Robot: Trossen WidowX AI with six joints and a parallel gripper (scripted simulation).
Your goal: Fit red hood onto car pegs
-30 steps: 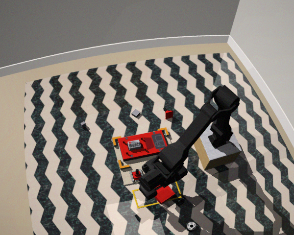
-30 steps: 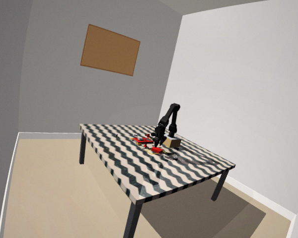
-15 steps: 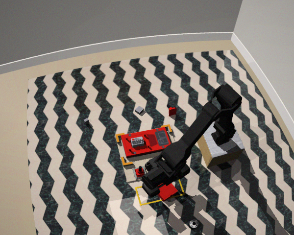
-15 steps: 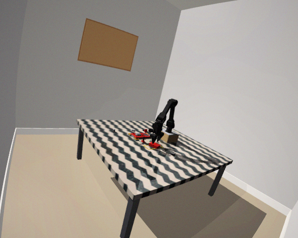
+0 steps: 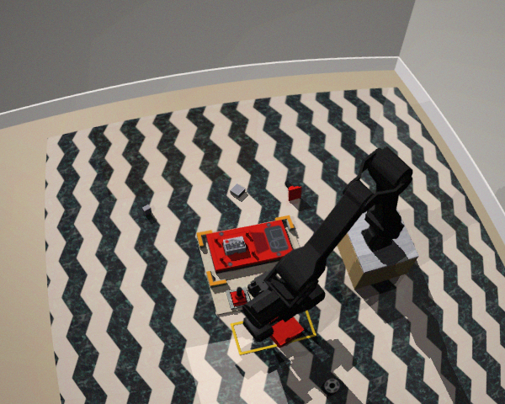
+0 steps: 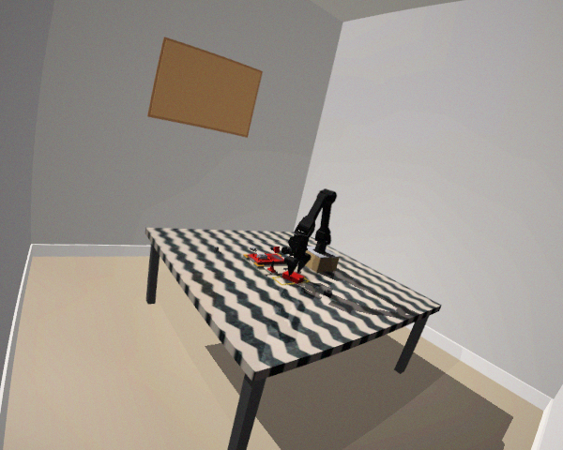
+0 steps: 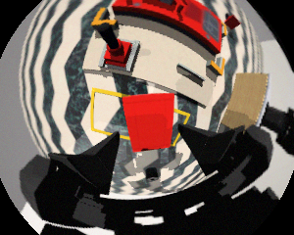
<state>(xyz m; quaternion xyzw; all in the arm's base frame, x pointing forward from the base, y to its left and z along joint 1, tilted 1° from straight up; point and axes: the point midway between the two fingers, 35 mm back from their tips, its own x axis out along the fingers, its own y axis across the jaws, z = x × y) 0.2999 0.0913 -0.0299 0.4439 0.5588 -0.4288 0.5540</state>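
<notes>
The red hood is 20 mm below my gripper tip. From my gripper tip the other things lie so: grey engine block: 230 mm to the right, 20 mm ahead, 10 mm below.
</notes>
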